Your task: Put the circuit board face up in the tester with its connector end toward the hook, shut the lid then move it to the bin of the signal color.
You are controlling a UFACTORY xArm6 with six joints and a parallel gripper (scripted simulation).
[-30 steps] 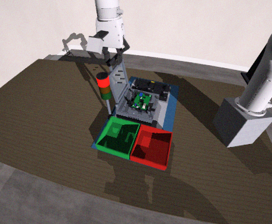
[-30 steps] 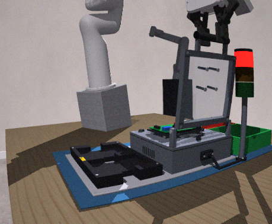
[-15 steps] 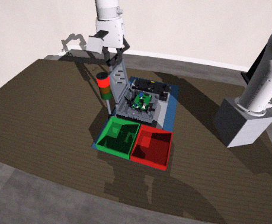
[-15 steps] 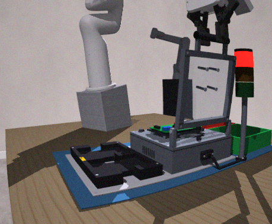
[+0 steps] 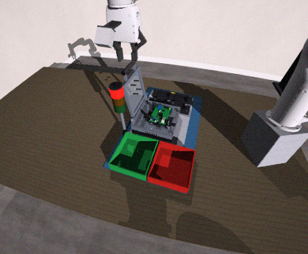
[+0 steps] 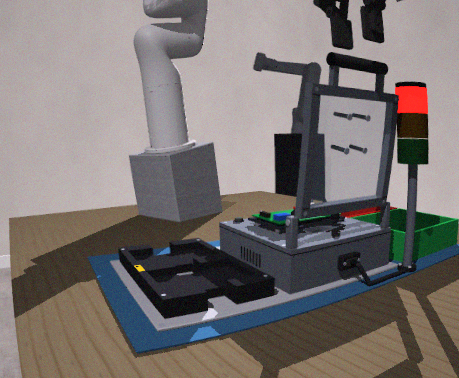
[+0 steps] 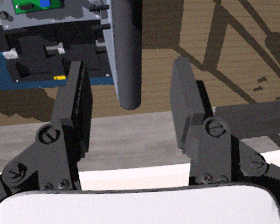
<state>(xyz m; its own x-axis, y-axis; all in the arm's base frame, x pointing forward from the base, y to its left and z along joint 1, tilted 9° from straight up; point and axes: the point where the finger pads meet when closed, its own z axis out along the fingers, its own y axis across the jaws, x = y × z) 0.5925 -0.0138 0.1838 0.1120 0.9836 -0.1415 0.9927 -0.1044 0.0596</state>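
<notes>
Now: hand 240 mm above the green circuit board, 130 mm past it and 20 mm to the right of it. Round my hand: clear lid: 130 mm below, 20 mm behind; green bin: 300 mm below, 210 mm to the left, 60 mm behind; plate: 240 mm below, 130 mm behind, 20 mm to the left.
</notes>
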